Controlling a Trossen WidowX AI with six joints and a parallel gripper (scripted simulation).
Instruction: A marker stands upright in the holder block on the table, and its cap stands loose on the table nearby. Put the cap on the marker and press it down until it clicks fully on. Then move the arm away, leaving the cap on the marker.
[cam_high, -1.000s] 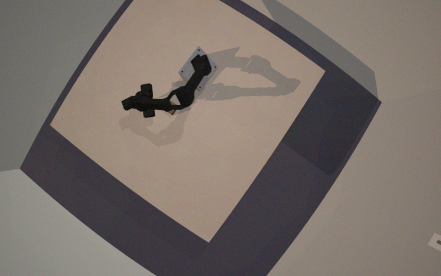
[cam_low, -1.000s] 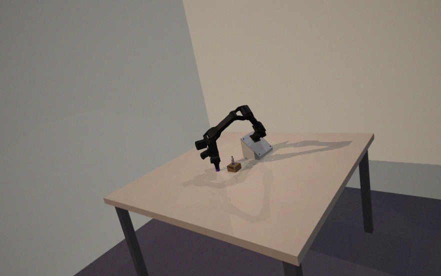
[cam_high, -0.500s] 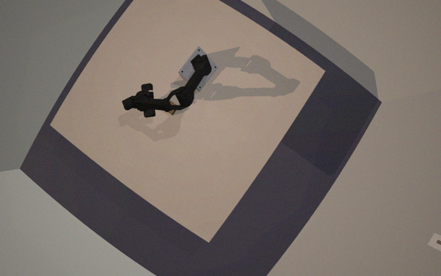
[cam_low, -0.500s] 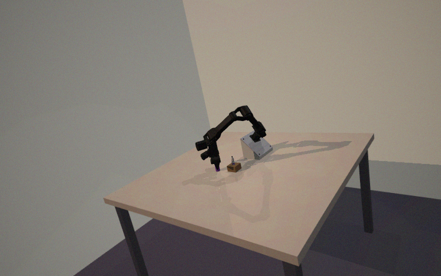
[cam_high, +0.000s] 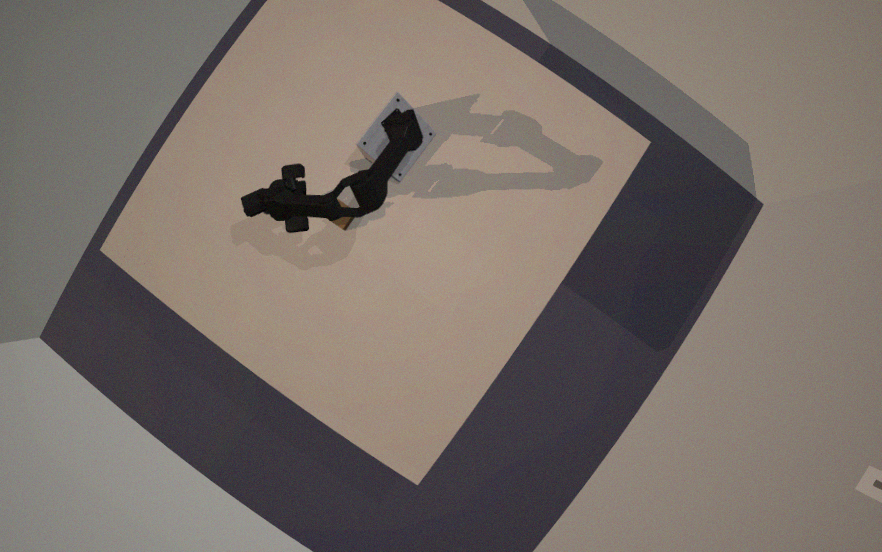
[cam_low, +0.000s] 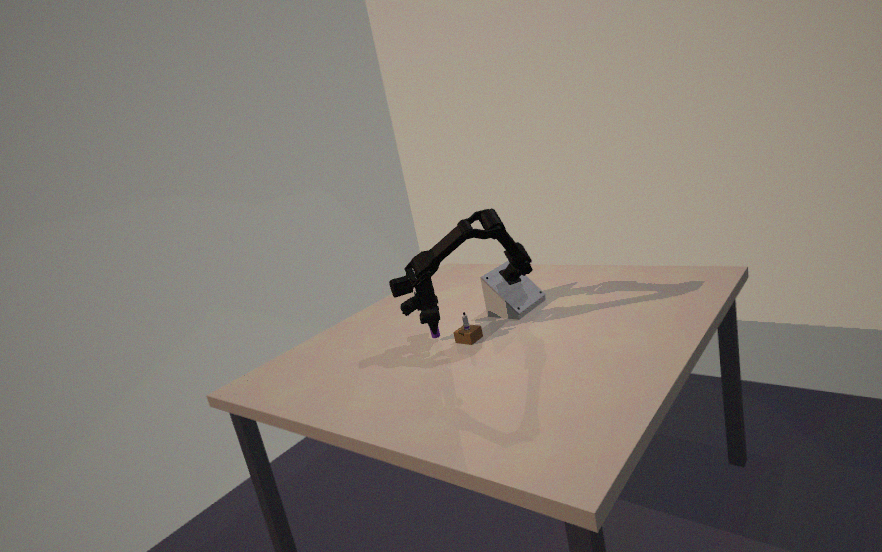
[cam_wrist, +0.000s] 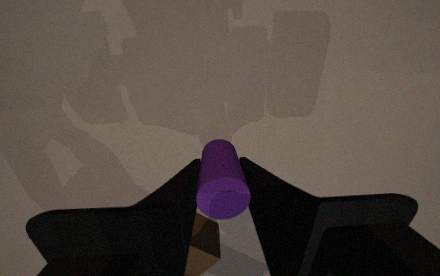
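The brown holder block lies 10 cm to the left of my gripper tip, 5 cm behind it and 1 cm below it. Also, from my gripper tip: purple cap (1 cm above).
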